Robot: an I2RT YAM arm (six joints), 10 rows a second.
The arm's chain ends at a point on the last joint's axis. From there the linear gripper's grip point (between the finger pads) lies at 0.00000 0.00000 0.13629 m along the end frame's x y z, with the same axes.
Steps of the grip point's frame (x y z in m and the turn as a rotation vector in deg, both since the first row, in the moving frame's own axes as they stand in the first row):
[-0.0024 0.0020 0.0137 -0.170 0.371 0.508]
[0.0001 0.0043 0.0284 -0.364 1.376 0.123]
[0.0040 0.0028 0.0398 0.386 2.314 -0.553]
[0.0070 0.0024 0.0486 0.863 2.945 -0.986]
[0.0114 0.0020 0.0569 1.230 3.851 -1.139]
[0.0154 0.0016 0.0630 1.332 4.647 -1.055]
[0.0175 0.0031 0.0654 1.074 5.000 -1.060]
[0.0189 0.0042 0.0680 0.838 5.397 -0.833]
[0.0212 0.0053 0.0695 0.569 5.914 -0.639]
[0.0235 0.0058 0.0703 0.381 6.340 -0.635]
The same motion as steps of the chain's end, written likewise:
[-0.0033 0.0016 0.0137 -0.170 0.371 0.508]
[-0.0032 0.0034 0.0284 -0.364 1.376 0.123]
[-0.0015 0.0037 0.0399 0.386 2.314 -0.553]
[0.0000 0.0045 0.0488 0.863 2.945 -0.986]
[0.0023 0.0050 0.0572 1.230 3.851 -1.139]
[0.0044 0.0049 0.0635 1.332 4.647 -1.055]
[0.0056 0.0058 0.0659 1.074 5.000 -1.060]
[0.0061 0.0063 0.0686 0.838 5.397 -0.833]
[0.0072 0.0067 0.0702 0.569 5.914 -0.639]
[0.0085 0.0068 0.0711 0.381 6.340 -0.635]

